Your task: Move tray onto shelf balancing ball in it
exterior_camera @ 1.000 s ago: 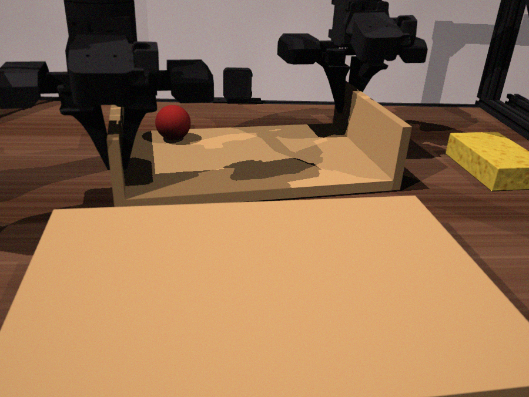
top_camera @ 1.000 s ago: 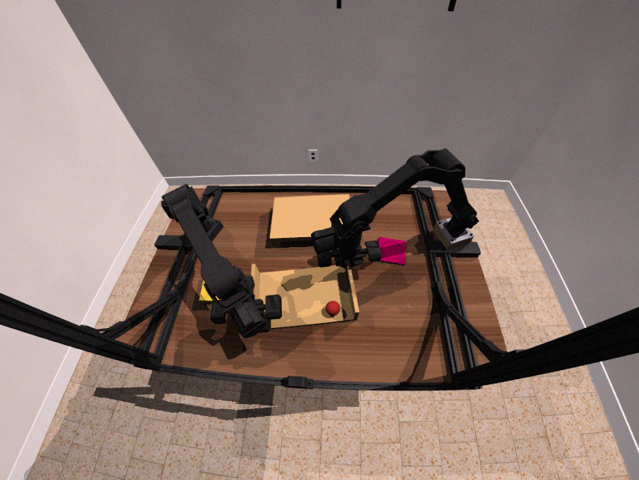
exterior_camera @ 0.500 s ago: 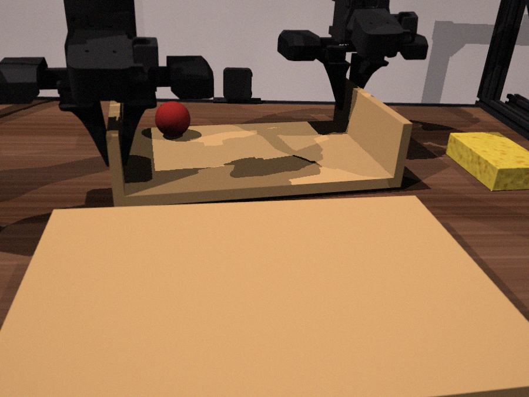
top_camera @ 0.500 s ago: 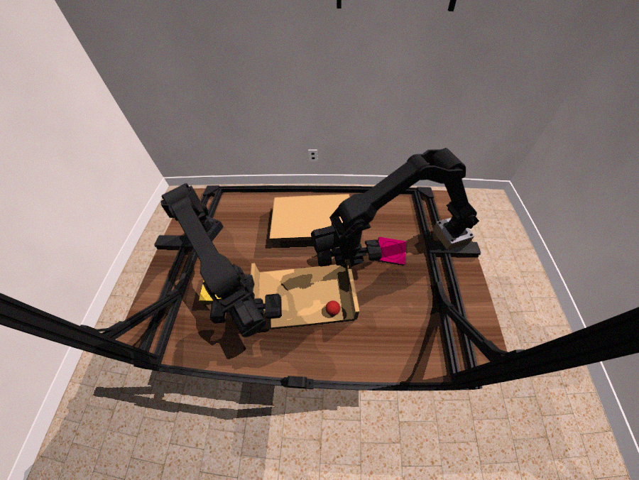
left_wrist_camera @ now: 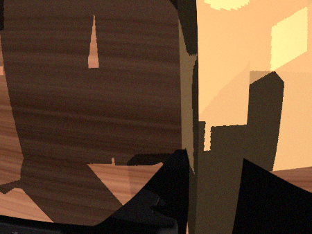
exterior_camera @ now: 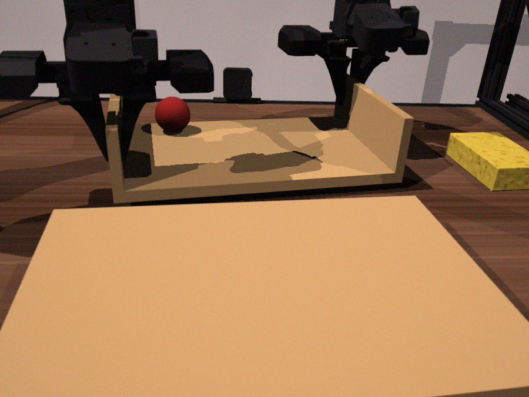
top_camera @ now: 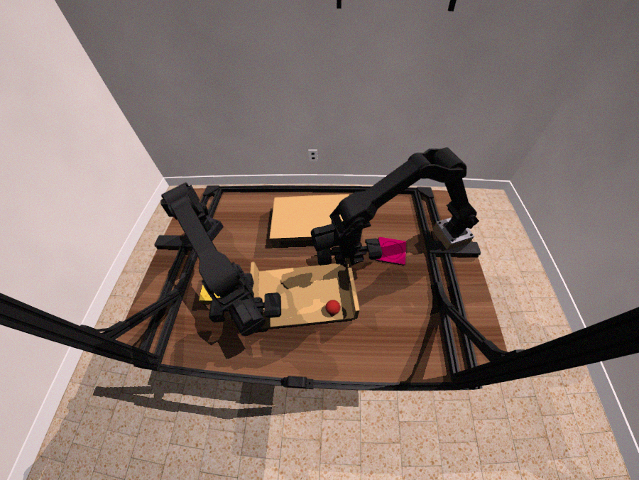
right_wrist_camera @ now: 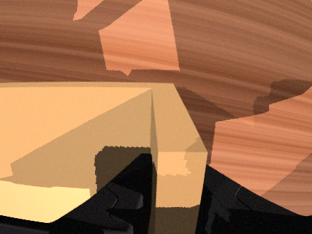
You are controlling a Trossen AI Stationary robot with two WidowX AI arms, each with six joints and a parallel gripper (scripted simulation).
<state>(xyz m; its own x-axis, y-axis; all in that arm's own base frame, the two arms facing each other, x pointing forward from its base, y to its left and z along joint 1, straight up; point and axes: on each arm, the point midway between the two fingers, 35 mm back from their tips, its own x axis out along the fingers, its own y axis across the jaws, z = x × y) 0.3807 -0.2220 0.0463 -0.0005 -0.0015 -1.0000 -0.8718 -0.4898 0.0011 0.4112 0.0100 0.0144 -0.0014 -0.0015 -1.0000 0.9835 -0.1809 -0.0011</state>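
Right now my right hand is 140 mm past the red ball, 40 mm to the right of it and 40 mm above it. From my right hand the other things lie so: tan tray: 130 mm to the left, 90 mm behind, 50 mm below; yellow sponge: 440 mm to the left, 90 mm behind, 70 mm below; magenta square object: 160 mm to the right, 90 mm ahead, 80 mm below.
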